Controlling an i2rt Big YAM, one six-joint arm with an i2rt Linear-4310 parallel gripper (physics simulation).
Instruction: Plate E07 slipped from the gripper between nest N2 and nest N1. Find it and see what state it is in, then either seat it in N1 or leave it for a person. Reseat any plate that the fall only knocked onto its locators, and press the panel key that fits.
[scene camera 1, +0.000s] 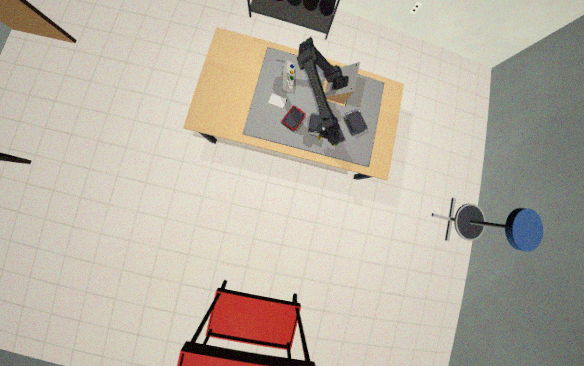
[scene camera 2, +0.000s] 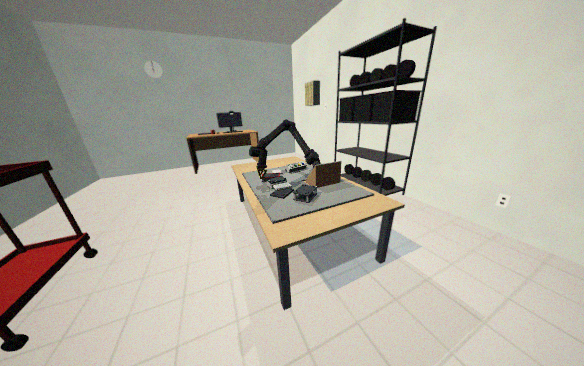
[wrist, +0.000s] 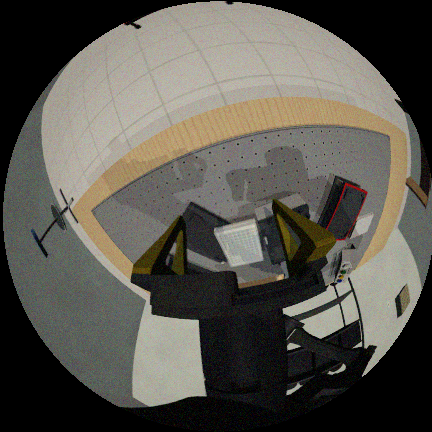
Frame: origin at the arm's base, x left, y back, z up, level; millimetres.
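Seen in the pictures: gripper, between the fingertips: (scene camera 1: 325, 142) (scene camera 2: 260, 177) (wrist: 227, 210); arm's base, origin of its link: (scene camera 1: 340, 83) (scene camera 2: 319, 170).
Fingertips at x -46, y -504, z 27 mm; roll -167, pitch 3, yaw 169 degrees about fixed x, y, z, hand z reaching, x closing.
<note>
Offsets run from my fingertips to a thing's top centre. "spot": to the spot under its first point. Level surfaces: height alone.
A white plate with a grid of wells {spot: dx +44, dy +148, dz -93 mm} (scene camera 2: 281, 186) (wrist: 240, 242) lies between a flat dark square piece {spot: dx +123, dy +112, dz -114 mm} (scene camera 2: 281, 193) (wrist: 204, 231) and a dark nest {spot: dx -91, dy +174, dz -73 mm} (scene camera 1: 315, 121) (wrist: 270, 242); whether it is tilted or rests on either is unclear. Another dark nest {dx +241, dy +251, dz -59 mm} (scene camera 1: 355, 122) (scene camera 2: 305, 192) stands to the right in scene camera 1. A red-rimmed dark unit {dx -259, dy +170, dz -82 mm} (scene camera 1: 293, 118) (wrist: 349, 212) stands on the other side. No plate or nest labels are readable. The panel {dx -366, dy +496, dz -44 mm} (scene camera 1: 290, 76) (scene camera 2: 296, 167) (wrist: 342, 269) has coloured keys. My gripper (wrist: 227, 210) is open and empty, above the mat near the white plate.
An upright board with a wooden face (scene camera 2: 327, 174) stands near the arm base. A white card {dx -412, dy +292, dz -114 mm} (scene camera 1: 277, 100) (wrist: 362, 225) lies by the red-rimmed unit. The grey perforated mat {dz -128 mm} (scene camera 1: 260, 120) (wrist: 345, 150) lies on the wooden table {dz -141 mm} (scene camera 1: 210, 80). A black shelf rack (scene camera 2: 404, 60) stands behind.
</note>
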